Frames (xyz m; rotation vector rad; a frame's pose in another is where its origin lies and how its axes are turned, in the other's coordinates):
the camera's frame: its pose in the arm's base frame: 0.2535 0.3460 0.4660 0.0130 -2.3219 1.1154
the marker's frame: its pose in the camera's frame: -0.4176 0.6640 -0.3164 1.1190 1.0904 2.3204
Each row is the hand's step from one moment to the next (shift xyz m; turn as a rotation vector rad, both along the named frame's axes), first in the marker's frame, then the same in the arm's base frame.
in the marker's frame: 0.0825 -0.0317 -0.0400 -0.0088 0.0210 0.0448
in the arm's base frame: 0.0579 0.0115 -0.0770 -0.0492 -0.0098 0.0029
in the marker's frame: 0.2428 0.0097 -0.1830 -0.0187 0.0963 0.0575
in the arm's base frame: 0.2095 -0.0796 -0.2057 -0.0801 -0.0787 0.0175
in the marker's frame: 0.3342 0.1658 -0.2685 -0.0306 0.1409 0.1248
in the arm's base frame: 0.2694 -0.2608 -0.2658 -0.1569 -0.1062 0.0218
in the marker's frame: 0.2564 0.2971 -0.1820 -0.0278 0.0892 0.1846
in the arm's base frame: 0.1447 -0.3596 -0.1920 -0.2022 -0.0439 0.0039
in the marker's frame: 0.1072 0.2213 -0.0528 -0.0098 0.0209 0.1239
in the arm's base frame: 0.0158 -0.2395 -0.0751 -0.1255 0.0072 -0.0097
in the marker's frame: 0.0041 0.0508 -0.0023 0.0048 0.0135 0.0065
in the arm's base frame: -0.0088 -0.0502 0.0012 -0.0086 -0.0123 -0.0045
